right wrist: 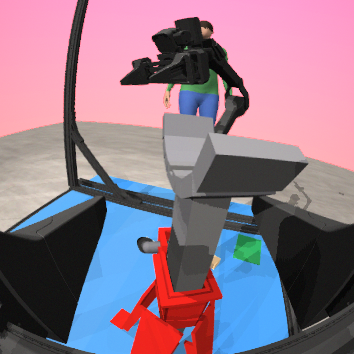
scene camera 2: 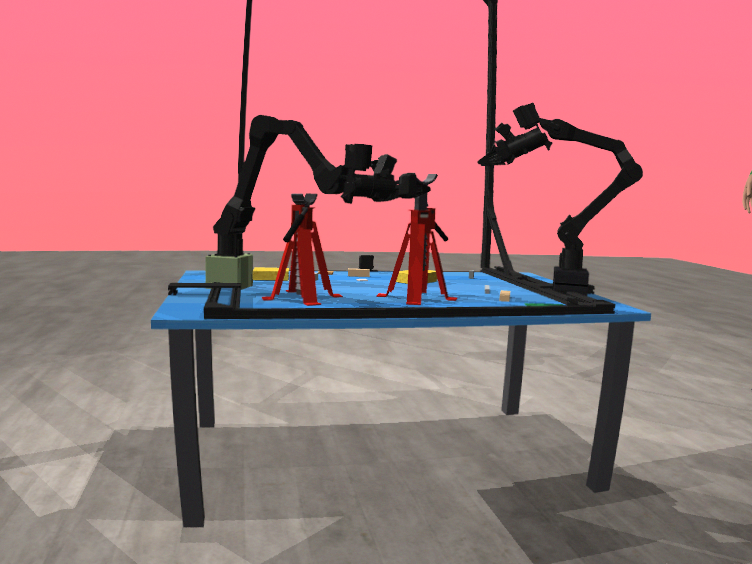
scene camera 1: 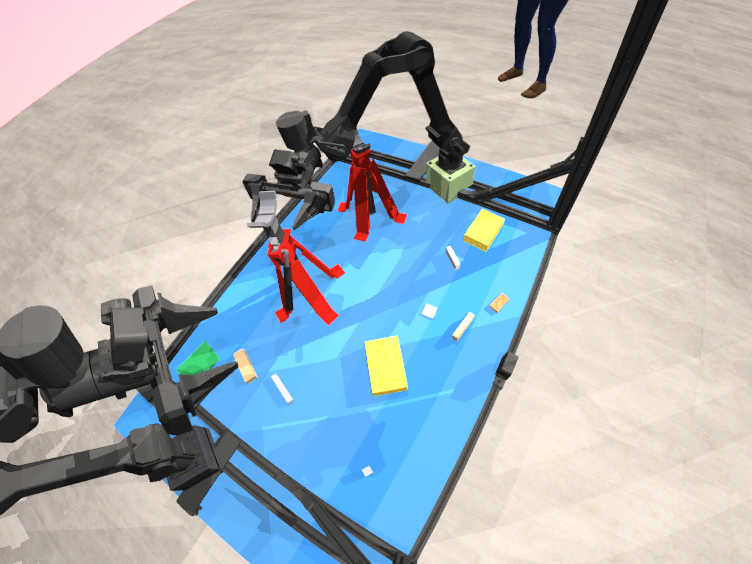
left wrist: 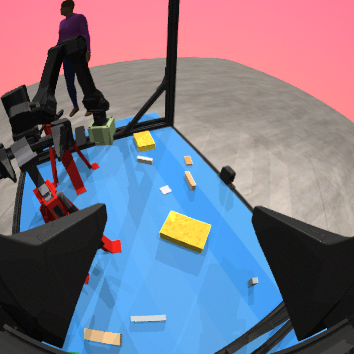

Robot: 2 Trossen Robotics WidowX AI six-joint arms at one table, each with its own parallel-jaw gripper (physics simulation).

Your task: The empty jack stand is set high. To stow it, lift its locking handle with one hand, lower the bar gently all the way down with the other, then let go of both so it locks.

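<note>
The raised jack stand (scene camera 1: 303, 285) (scene camera 2: 419, 254) (right wrist: 185, 306) is red and upright. Its grey bar (scene camera 2: 421, 201) (right wrist: 200, 230) stands high, with an empty saddle (scene camera 1: 265, 208) (right wrist: 189, 145) on top. Its locking handle (scene camera 1: 287, 288) (scene camera 2: 442, 230) (right wrist: 145, 244) has a dark grip and hangs downward at the side. My right gripper (scene camera 1: 276, 217) is open at saddle height, with the saddle and bar showing between its spread fingers, not gripped. My left gripper (scene camera 1: 225, 338) (scene camera 2: 482, 161) (right wrist: 133, 81) is open and empty, high above the table and well apart from the handle.
A second red stand (scene camera 1: 362, 197) (scene camera 2: 306, 254), its bar low, stands near the right arm's base. Yellow blocks (scene camera 1: 386, 365) (scene camera 1: 484, 229) (left wrist: 185, 231), several small pieces and a green patch (scene camera 1: 198, 359) lie on the blue table. Black rails and upright posts (scene camera 1: 607, 115) border it.
</note>
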